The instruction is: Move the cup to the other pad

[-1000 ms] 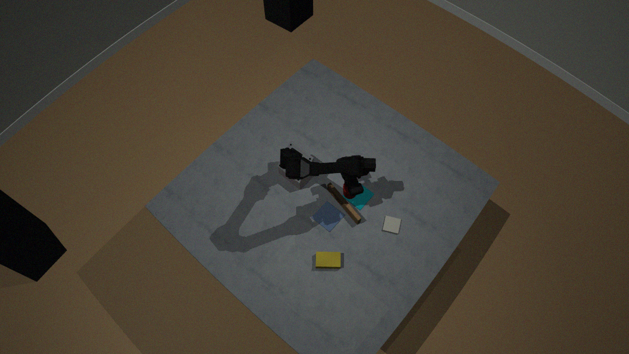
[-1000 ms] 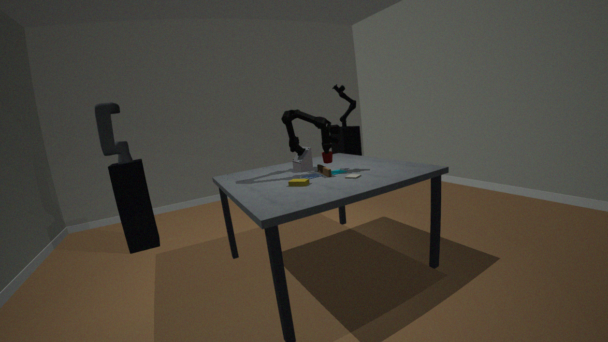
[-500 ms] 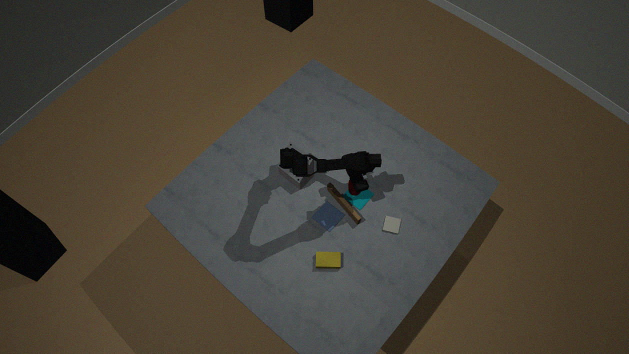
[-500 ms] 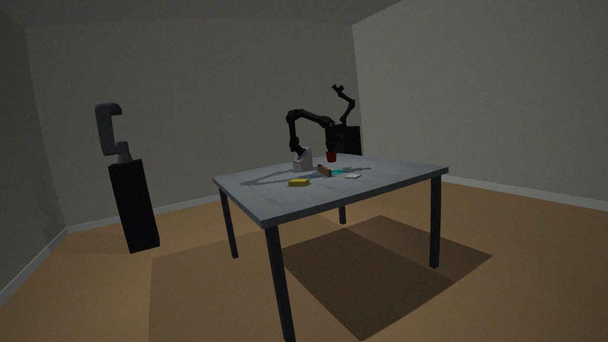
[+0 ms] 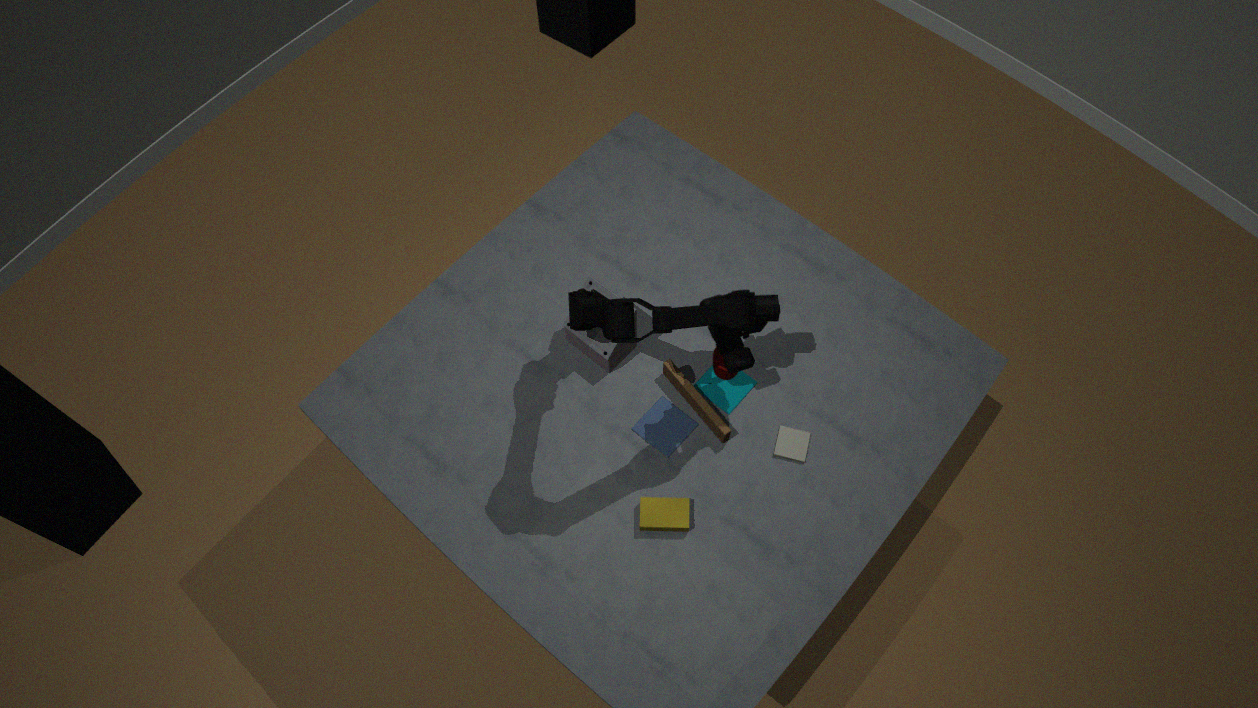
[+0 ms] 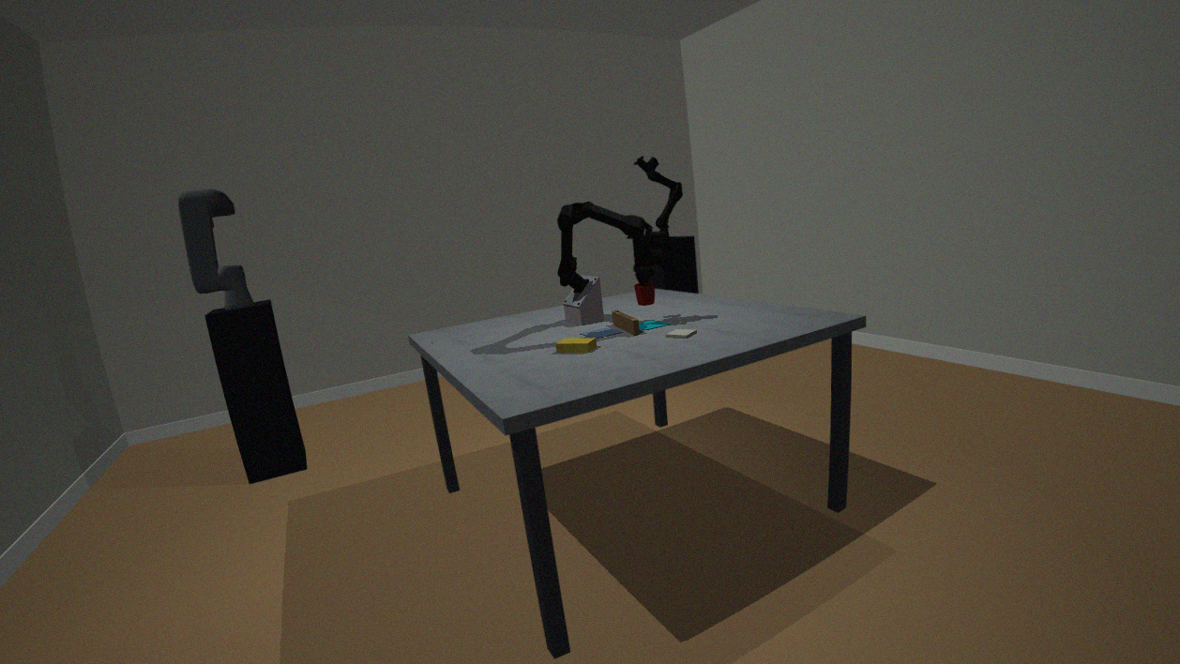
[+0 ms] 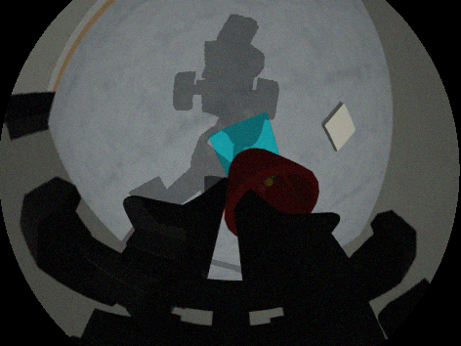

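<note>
Now: gripper tip 13 cm above the teal pad, 3 cm short of it and 1 cm to the left of it. From my gripper tip the other things lie so: blue pad (19 cm to the right, 13 cm below, 2 cm behind); wooden bar (10 cm to the right, 10 cm below, 1 cm ahead); red cup (3 cm ahead, 2 cm to the right).
</note>
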